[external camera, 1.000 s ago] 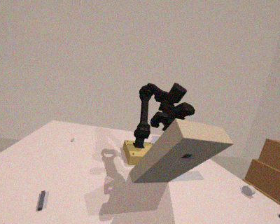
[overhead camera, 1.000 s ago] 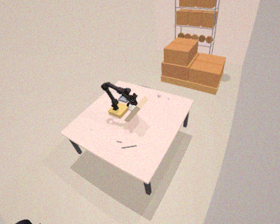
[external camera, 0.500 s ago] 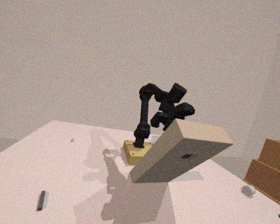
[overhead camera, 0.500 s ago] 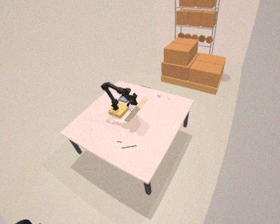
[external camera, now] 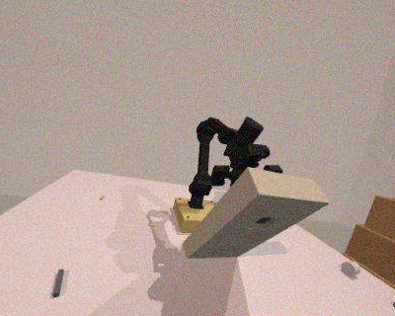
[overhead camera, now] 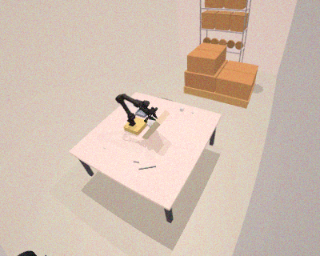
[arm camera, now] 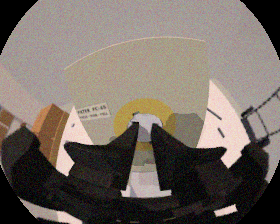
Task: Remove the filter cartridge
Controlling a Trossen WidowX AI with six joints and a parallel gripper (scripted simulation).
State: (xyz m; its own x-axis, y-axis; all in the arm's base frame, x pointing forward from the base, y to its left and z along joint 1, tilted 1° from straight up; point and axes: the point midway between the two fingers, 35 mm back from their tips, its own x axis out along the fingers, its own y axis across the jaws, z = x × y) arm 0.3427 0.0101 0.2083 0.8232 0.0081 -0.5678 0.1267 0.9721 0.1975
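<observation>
My gripper tip is 10 mm short of the grey round filter cartridge and 10 mm above it. The rest, counted from my gripper tip: grey tray (430 mm behind, 270 mm to the left, 230 mm below); dark bar (30 mm behind, 390 mm to the right, 240 mm below); beige service panel (40 mm behind, 80 mm below).
</observation>
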